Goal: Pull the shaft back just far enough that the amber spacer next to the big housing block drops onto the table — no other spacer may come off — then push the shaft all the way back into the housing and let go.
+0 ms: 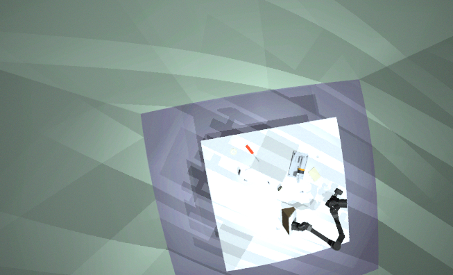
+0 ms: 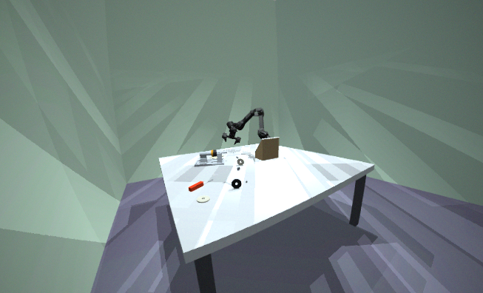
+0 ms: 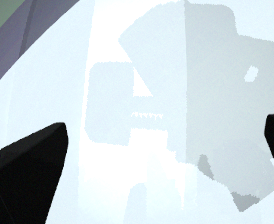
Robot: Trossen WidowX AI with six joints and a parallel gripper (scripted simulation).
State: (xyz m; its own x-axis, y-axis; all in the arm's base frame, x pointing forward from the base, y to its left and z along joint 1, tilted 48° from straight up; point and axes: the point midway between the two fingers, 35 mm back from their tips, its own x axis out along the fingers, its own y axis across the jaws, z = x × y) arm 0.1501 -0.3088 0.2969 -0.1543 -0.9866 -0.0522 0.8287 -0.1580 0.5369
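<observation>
The thin shaft is 280 mm ahead of my gripper tip, 290 mm to the left of it and 10 mm below it. Also, from my gripper tip: red-handled screwdriver 520 mm ahead, 660 mm to the left, 90 mm below; pale yellow square 210 mm ahead, 120 mm to the left, 90 mm below; white washer 560 mm ahead, 820 mm to the left, 90 mm below.
</observation>
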